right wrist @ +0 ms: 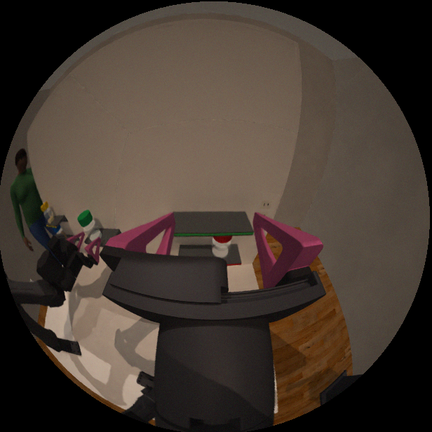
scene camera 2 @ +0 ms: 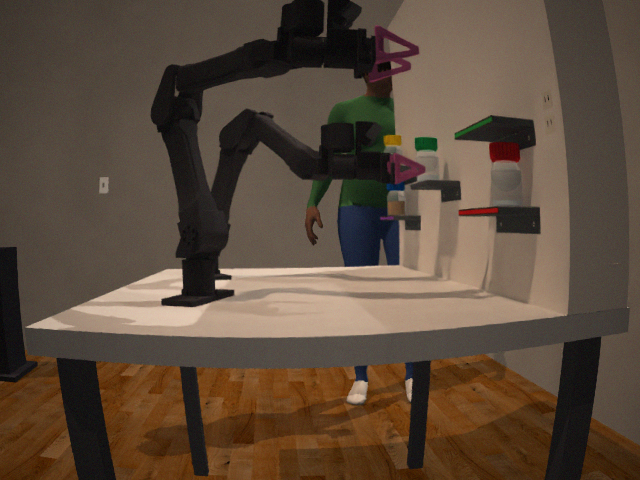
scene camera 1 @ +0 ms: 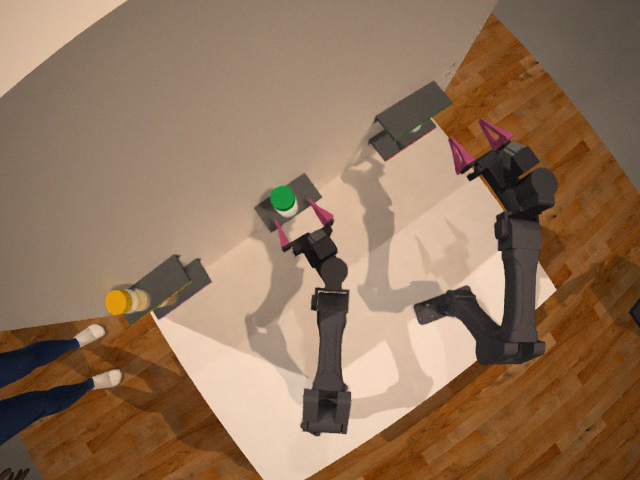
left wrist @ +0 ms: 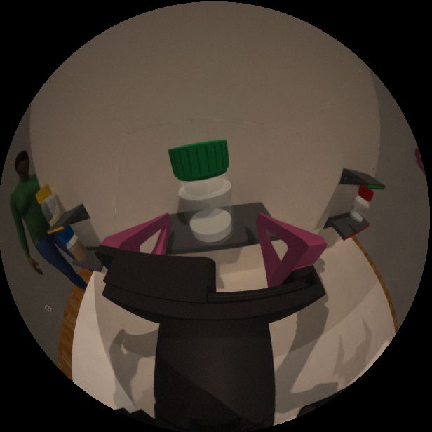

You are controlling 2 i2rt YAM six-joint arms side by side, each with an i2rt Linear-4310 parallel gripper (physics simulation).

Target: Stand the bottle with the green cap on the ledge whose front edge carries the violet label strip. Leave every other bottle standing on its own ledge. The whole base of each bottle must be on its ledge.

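Places are measured from the left arm's base along level axes (x left, y down, z back), in centimetres.
Pixels of known places: left gripper, fingertip midpoint: (scene camera 2: 421, 169) (scene camera 1: 292, 209); right gripper, fingertip midpoint: (scene camera 2: 414, 58) (scene camera 1: 464, 128); right arm's base at its link origin: (scene camera 2: 199, 299) (scene camera 1: 444, 305).
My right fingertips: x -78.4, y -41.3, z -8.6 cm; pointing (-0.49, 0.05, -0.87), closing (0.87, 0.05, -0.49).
Note:
Ahead of a thing's pixels: the offset from my right fingertips to its top centre. "spot": to the spot under its first point.
The green-capped bottle {dx +31.2, dy +8.1, dz -28.1 cm} (scene camera 1: 283, 198) (scene camera 2: 428, 162) (left wrist: 200, 160) (right wrist: 86, 218) stands upright on the middle ledge (scene camera 1: 308, 187) (scene camera 2: 451, 190) (left wrist: 252, 220). My left gripper (scene camera 1: 293, 210) (scene camera 2: 423, 168) (left wrist: 213, 217) is open at this ledge, with a fingertip on each side of the bottle and not closed on it. The violet-strip ledge (scene camera 1: 199, 276) (scene camera 2: 412, 222) (left wrist: 92, 257) is the lower one at the left in scene camera 1; a blue-capped bottle {dx +68.9, dy +15.1, dz -47.3 cm} (scene camera 2: 395, 198) (left wrist: 72, 242) stands on it. My right gripper (scene camera 1: 465, 129) (scene camera 2: 414, 57) (right wrist: 213, 217) is open and empty, high at the right in scene camera 1.
A yellow-strip ledge {dx +66.0, dy +11.6, dz -46.2 cm} (scene camera 1: 160, 279) (left wrist: 75, 216) overhangs the violet one and bears a yellow-capped bottle {dx +69.4, dy +1.1, dz -47.2 cm} (scene camera 1: 118, 302) (scene camera 2: 392, 140) (left wrist: 44, 194). A red-capped bottle {dx -9.6, dy +15.1, dz -10.6 cm} (scene camera 2: 505, 175) (left wrist: 365, 193) (right wrist: 221, 245) stands on the red-strip ledge {spot: dx -9.1, dy +27.4, dz -14.5 cm} (scene camera 2: 519, 219) (right wrist: 192, 254), under a green-strip ledge {dx -6.1, dy +11.6, dz -11.6 cm} (scene camera 1: 413, 108) (scene camera 2: 501, 129) (right wrist: 212, 222).

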